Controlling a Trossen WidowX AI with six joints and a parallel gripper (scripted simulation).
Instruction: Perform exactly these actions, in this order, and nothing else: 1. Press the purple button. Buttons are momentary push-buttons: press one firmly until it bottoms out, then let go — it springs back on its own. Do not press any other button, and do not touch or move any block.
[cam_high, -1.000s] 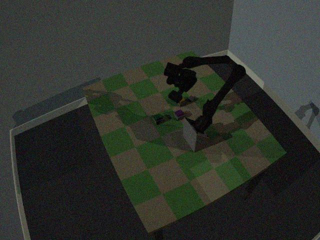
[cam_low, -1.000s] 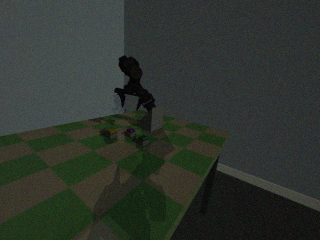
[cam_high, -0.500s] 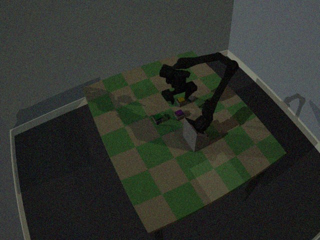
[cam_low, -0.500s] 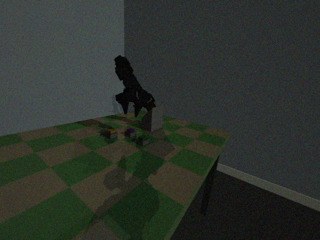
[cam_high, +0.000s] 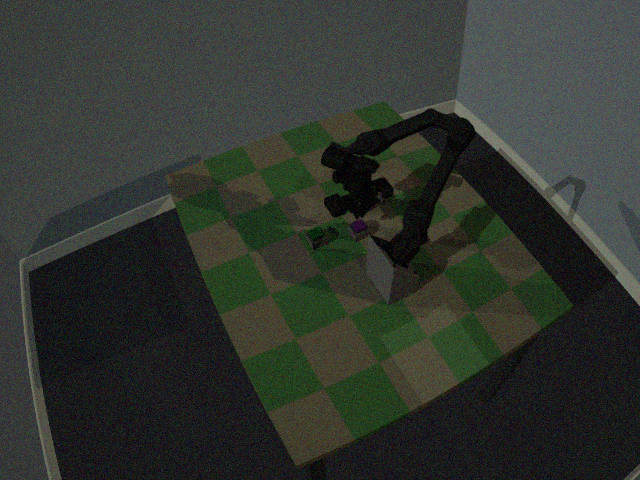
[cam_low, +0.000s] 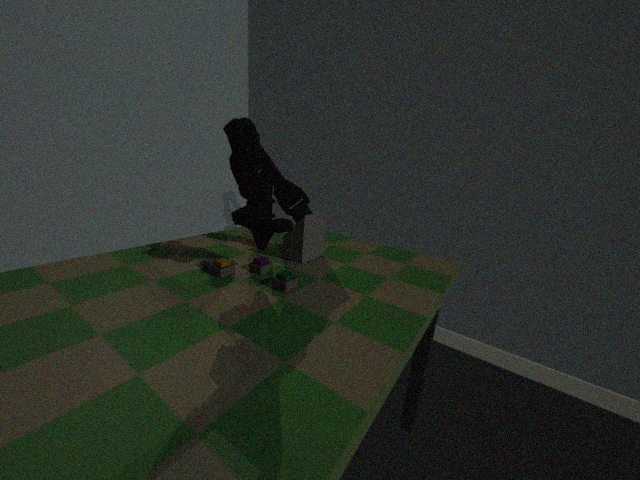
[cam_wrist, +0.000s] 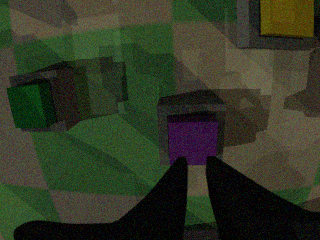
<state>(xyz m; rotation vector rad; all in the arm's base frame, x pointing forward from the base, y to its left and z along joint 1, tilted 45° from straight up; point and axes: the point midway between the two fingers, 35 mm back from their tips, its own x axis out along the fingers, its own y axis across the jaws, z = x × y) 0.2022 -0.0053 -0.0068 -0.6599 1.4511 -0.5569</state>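
My gripper tip is 3 cm above the purple button. Round my gripper tip: yellow button: 9 cm ahead, 6 cm to the right, 3 cm below; then green button: 2 cm ahead, 12 cm to the left, 3 cm below.
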